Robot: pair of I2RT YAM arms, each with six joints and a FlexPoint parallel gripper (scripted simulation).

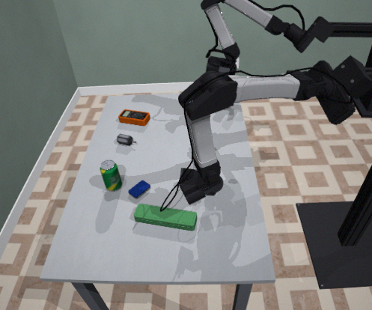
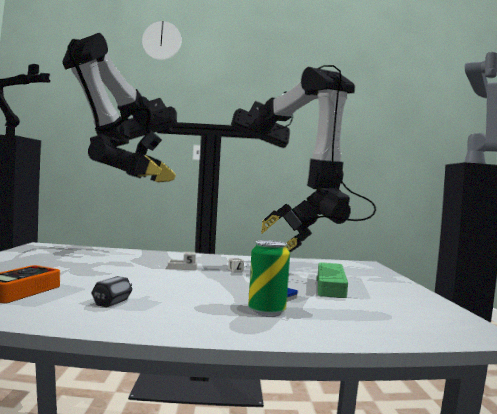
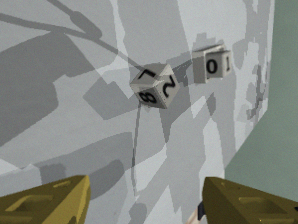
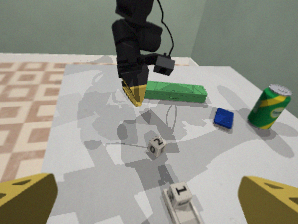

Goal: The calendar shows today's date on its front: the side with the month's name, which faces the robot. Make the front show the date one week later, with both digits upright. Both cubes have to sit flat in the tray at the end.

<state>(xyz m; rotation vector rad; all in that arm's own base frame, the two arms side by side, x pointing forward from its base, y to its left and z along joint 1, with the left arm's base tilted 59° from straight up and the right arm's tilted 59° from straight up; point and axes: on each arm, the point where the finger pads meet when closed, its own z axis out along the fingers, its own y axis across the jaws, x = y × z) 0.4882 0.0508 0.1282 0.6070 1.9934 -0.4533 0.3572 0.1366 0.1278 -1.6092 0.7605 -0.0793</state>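
Observation:
Right now my left hand is 22 cm to the left of the pale calendar tray, 7 cm above it and 5 cm short of it. The rest, counted from my left hand: orange multimeter (46 cm to the right, 39 cm ahead, 6 cm below); blue block (26 cm ahead, 7 cm below, 1 cm to the left); dark grey object (38 cm ahead, 27 cm to the right, 6 cm below).

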